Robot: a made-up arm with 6 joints. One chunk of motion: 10 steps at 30 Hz.
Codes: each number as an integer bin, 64 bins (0 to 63) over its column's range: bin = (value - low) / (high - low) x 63, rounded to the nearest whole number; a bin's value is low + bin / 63 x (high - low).
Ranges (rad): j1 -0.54..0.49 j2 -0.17..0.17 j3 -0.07..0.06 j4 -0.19..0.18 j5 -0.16..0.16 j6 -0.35..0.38
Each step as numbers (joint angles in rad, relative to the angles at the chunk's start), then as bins.
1 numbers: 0.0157 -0.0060 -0.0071 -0.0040 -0.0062 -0.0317
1 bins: 34 30 30 32 30 27
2 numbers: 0.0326 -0.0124 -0.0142 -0.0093 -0.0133 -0.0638
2 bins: 35 29 27 31 29 25
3 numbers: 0.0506 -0.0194 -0.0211 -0.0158 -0.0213 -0.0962
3 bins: 36 28 24 30 27 22
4 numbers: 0.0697 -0.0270 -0.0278 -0.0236 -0.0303 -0.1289
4 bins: 37 26 20 28 26 19
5 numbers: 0.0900 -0.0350 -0.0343 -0.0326 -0.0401 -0.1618
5 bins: 39 25 17 27 24 16
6 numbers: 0.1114 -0.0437 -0.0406 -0.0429 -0.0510 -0.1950
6 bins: 40 23 14 25 21 13
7 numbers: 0.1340 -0.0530 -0.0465 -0.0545 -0.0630 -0.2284
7 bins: 41 22 11 23 19 10
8 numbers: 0.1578 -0.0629 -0.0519 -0.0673 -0.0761 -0.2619
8 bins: 43 20 9 21 17 8
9 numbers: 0.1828 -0.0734 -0.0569 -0.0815 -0.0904 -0.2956
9 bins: 44 18 6 18 14 5
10 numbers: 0.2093 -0.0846 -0.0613 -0.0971 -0.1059 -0.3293
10 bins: 46 16 4 16 11 2
